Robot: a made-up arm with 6 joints.
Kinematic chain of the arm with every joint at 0, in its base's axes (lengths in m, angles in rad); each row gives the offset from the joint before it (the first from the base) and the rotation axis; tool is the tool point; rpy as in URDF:
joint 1: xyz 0 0 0.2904 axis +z
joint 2: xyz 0 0 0 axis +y
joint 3: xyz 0.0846 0 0.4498 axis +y
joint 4: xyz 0.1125 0 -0.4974 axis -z
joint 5: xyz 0 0 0 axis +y
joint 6: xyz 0.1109 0 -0.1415 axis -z
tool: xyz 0 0 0 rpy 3.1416 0 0
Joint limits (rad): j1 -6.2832..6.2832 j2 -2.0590..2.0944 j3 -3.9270..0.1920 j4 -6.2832..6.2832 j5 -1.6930..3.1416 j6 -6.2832..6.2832
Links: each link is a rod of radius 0.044 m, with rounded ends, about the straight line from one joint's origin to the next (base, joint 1, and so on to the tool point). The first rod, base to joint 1, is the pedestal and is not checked.
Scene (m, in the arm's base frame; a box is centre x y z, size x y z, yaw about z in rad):
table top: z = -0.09
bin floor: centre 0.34 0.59 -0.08 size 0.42 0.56 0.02 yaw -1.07
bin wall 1: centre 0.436 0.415 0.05 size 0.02 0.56 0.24 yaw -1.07
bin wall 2: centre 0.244 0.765 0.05 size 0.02 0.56 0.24 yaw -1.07
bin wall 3: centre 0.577 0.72 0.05 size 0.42 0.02 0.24 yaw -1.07
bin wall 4: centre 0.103 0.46 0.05 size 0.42 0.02 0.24 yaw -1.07
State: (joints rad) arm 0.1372 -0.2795 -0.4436 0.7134 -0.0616 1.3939
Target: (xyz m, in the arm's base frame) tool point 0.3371 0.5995 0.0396
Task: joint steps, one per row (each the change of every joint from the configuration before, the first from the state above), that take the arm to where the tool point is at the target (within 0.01 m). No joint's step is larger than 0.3 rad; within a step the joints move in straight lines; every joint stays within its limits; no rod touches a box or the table.
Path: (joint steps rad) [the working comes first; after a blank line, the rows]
Joints at the target: 1.1304 0.6026 -0.8719 0.5353 0.0962 1.3939
Straight joint move there: touches bin wall 1.

1: 0.2503 0.1005 -0.0803 -0.0394 0.0272 0.0000
2: 0.2503 0.1006 -0.0803 -0.0394 0.0272 0.0000
3: 0.2504 0.1005 -0.0803 -0.0395 0.0272 0.0000
4: 0.2503 0.1006 -0.0803 -0.0394 0.0272 0.0000
5: -0.0040 0.2399 -0.0535 -0.0102 0.0245 0.0000
6: -0.0041 0.2400 -0.0536 -0.0102 0.0245 0.0000

